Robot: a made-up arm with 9 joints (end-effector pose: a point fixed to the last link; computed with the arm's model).
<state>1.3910 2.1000 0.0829 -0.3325 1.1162 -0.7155 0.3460 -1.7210 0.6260</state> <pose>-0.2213 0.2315 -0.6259 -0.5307 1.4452 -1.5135</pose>
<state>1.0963 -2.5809 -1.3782 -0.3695 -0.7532 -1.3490 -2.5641 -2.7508 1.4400</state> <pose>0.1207 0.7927 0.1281 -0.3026 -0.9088 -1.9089</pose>
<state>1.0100 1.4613 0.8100 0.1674 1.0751 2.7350 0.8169 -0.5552 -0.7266</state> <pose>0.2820 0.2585 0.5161 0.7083 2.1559 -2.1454</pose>
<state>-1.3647 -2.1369 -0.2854 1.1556 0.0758 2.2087 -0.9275 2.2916 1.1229</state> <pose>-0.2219 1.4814 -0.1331 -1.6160 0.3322 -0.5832</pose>
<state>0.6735 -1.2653 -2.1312 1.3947 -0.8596 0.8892 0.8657 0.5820 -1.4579</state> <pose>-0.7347 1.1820 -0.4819 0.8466 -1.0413 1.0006</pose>
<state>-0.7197 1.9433 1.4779 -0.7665 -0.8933 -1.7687 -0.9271 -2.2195 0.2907</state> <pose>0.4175 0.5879 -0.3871 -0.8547 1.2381 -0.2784</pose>
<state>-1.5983 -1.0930 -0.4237 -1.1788 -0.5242 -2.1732 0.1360 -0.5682 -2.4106</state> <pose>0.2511 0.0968 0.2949 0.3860 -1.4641 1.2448</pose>
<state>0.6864 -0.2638 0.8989 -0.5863 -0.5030 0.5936 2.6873 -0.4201 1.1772</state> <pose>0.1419 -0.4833 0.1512 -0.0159 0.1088 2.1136</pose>
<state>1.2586 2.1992 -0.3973 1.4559 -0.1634 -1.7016 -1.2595 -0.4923 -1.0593</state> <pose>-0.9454 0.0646 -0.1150 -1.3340 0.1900 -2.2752</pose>
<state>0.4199 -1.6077 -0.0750 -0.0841 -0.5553 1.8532 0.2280 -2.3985 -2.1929</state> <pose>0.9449 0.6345 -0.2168 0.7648 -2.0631 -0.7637</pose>
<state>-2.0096 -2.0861 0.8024 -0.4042 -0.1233 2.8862 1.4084 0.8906 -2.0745</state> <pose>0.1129 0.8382 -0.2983 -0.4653 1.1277 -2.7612</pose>
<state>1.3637 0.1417 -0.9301 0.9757 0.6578 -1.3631 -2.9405 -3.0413 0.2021</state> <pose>-0.1953 0.3176 -0.2994 0.0298 -0.0268 1.0955</pose>
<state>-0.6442 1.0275 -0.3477 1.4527 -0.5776 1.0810 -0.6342 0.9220 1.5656</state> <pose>0.4837 -1.0495 0.6480 2.3362 2.0740 0.2774</pose>
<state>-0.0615 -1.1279 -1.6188 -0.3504 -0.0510 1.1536 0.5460 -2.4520 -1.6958</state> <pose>-0.6411 1.2312 -0.1791 0.2316 0.5719 -1.5707</pose>
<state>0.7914 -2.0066 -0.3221 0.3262 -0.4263 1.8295 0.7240 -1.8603 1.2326</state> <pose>0.5402 0.8577 0.4427 0.9109 0.7288 -0.7169</pose>
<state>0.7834 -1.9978 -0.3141 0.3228 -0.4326 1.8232 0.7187 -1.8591 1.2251</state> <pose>0.5473 0.8616 0.4383 0.9031 0.7204 -0.7265</pose>
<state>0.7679 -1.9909 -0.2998 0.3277 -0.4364 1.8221 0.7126 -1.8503 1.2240</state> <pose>0.5542 0.8572 0.4371 0.9058 0.7135 -0.7452</pose>
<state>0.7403 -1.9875 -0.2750 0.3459 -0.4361 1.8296 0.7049 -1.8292 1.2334</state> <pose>0.5604 0.8393 0.4414 0.9260 0.7093 -0.7787</pose>
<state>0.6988 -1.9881 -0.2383 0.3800 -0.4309 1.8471 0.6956 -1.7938 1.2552</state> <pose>0.5649 0.8062 0.4509 0.9658 0.7080 -0.8308</pose>
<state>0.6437 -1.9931 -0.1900 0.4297 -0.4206 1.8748 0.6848 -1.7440 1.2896</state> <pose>0.5661 0.7588 0.4639 1.0247 0.7098 -0.9029</pose>
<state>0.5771 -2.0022 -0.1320 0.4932 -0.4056 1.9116 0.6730 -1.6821 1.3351</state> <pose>0.5626 0.7008 0.4772 1.0994 0.7146 -0.9953</pose>
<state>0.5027 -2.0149 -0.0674 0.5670 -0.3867 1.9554 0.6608 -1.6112 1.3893</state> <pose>0.5532 0.6377 0.4882 1.1847 0.7221 -1.1057</pose>
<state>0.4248 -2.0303 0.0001 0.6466 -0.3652 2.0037 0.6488 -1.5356 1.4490</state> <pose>0.5384 0.5759 0.4954 1.2749 0.7316 -1.2299</pose>
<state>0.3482 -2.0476 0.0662 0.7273 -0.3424 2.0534 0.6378 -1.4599 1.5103</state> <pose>0.5197 0.5207 0.4989 1.3644 0.7424 -1.3611</pose>
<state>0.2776 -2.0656 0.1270 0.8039 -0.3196 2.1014 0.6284 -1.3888 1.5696</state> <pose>0.4995 0.4753 0.4997 1.4481 0.7540 -1.4903</pose>
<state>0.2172 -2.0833 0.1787 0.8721 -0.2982 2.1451 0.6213 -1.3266 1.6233</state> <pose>0.4802 0.4407 0.4989 1.5225 0.7657 -1.6084</pose>
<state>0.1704 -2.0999 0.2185 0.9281 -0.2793 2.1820 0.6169 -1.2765 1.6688</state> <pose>0.4631 0.4162 0.4978 1.5847 0.7776 -1.7060</pose>
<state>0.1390 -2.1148 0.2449 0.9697 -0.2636 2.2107 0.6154 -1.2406 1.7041</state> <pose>0.4490 0.4000 0.4969 1.6335 0.7899 -1.7770</pose>
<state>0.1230 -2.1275 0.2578 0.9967 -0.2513 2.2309 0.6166 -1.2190 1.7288</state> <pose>0.4375 0.3904 0.4963 1.6689 0.8029 -1.8192</pose>
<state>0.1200 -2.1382 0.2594 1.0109 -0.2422 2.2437 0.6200 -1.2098 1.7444</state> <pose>0.4283 0.3854 0.4962 1.6927 0.8170 -1.8357</pose>
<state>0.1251 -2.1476 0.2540 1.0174 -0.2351 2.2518 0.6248 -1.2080 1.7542</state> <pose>0.4205 0.3830 0.4963 1.7089 0.8312 -1.8361</pose>
